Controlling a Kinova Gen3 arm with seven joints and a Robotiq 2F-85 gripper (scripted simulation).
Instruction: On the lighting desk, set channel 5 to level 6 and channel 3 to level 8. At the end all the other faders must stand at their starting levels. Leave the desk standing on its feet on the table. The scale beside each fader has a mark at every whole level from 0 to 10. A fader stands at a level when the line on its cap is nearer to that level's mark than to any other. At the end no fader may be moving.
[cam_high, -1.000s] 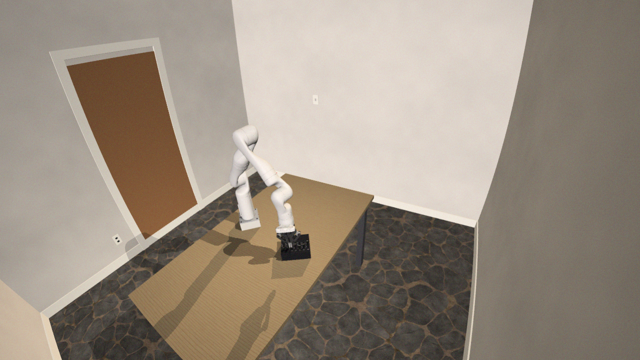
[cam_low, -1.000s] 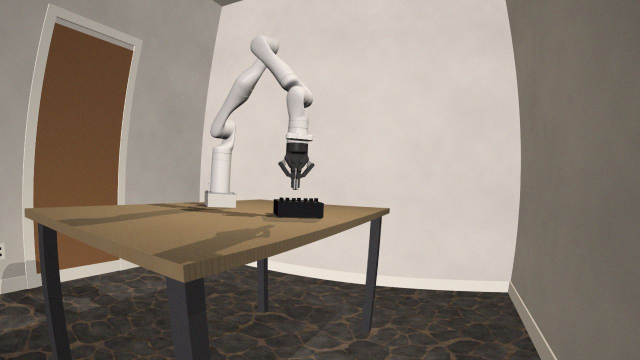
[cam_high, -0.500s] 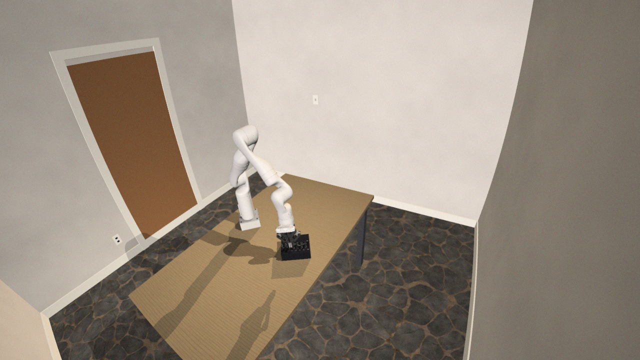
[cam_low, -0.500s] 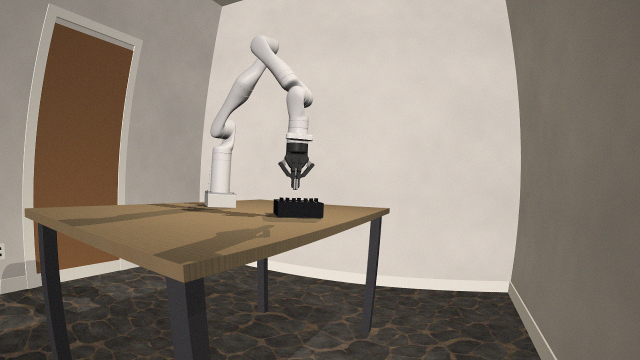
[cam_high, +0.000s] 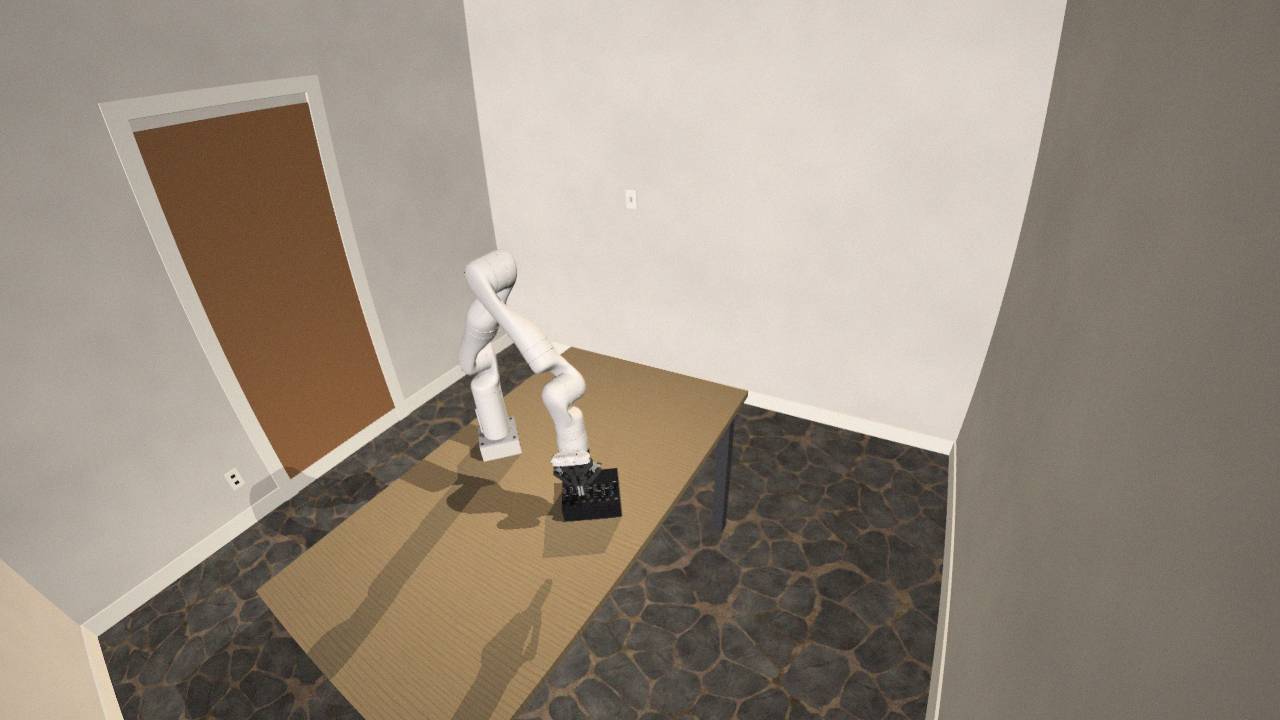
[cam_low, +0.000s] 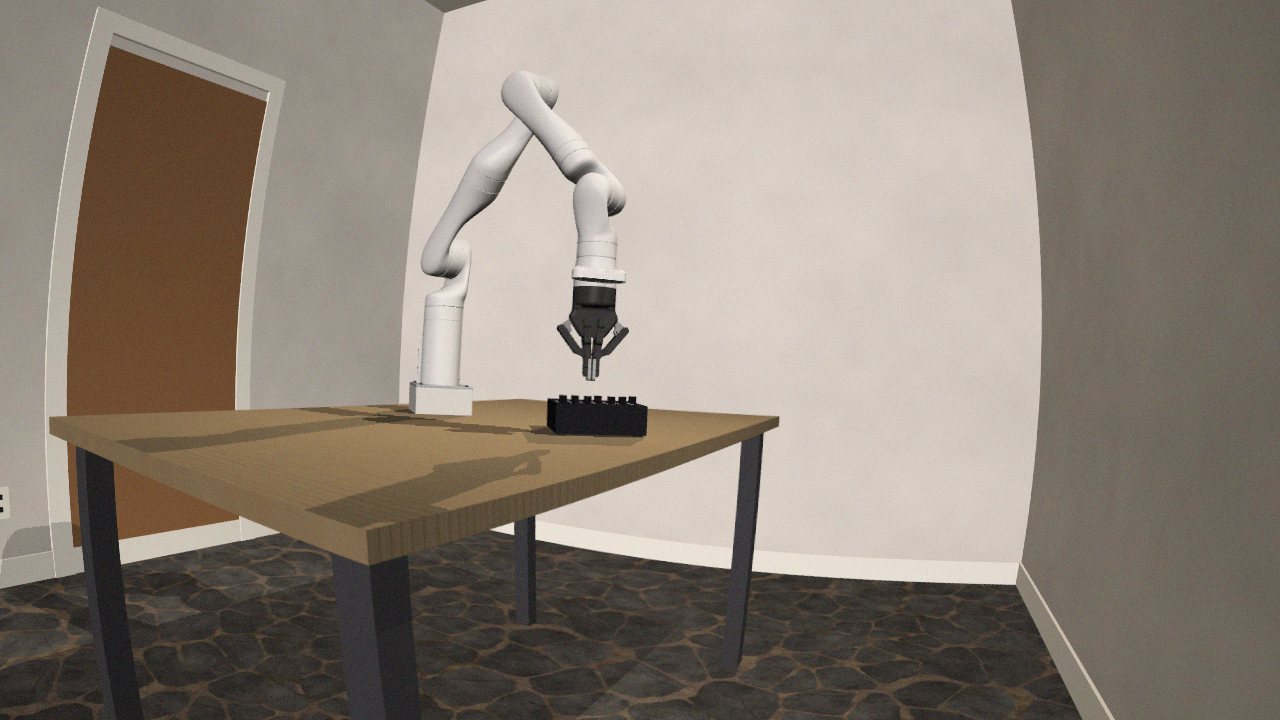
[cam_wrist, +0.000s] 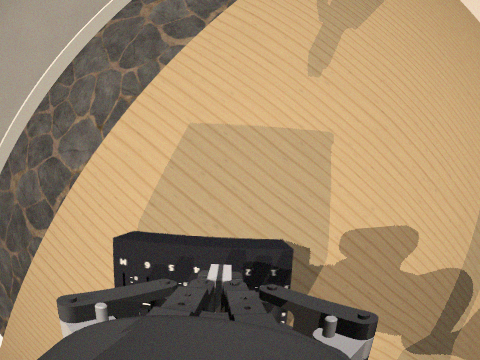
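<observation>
The channel 3 fader cap lies 10 mm behind my hand, 20 mm to the left of it and 50 mm below it. Also, from my hand: M fader cap 40 mm ahead, 100 mm to the left, 50 mm below; channel 4 fader cap 10 mm behind, 50 mm to the left, 50 mm below; channel 5 fader cap 20 mm ahead, 50 mm to the left, 50 mm below.
</observation>
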